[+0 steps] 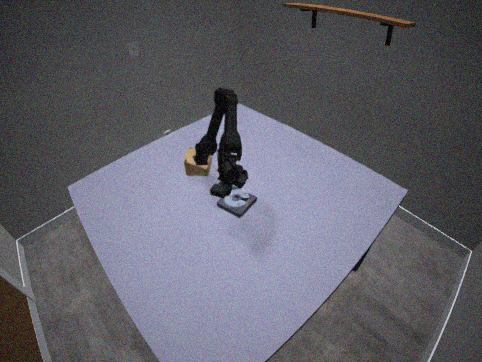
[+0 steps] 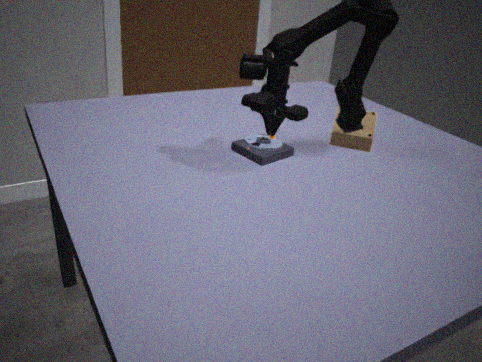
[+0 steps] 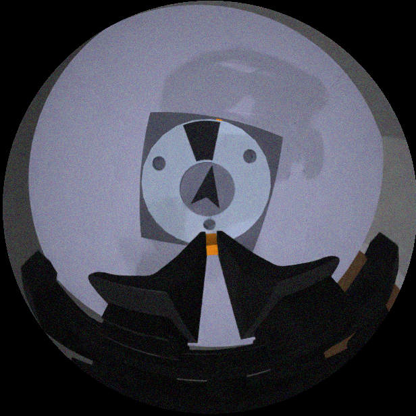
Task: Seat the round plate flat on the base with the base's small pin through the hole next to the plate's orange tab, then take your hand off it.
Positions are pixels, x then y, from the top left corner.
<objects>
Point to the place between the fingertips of my gripper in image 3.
210,235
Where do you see a pale round plate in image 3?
195,141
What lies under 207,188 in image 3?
A round boss.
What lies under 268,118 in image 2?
My gripper.
</objects>
